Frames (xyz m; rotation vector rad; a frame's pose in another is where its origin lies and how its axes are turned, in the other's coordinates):
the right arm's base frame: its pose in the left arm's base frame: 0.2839 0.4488 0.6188 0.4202 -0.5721 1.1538
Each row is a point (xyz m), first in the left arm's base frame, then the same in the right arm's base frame.
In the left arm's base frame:
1: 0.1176 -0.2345 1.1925
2: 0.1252 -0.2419 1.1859
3: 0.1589 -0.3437 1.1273
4: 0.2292 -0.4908 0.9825
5: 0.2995 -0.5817 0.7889
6: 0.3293 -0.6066 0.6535
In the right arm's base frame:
1: -0.1906 -0.0751 0.8841
2: -0.1979 -0.0850 0.8817
3: -0.2987 -0.1538 0.8885
4: -0.4753 -0.2746 0.8466
5: -0.6412 -0.3765 0.7336
6: -0.7347 -0.4159 0.6359

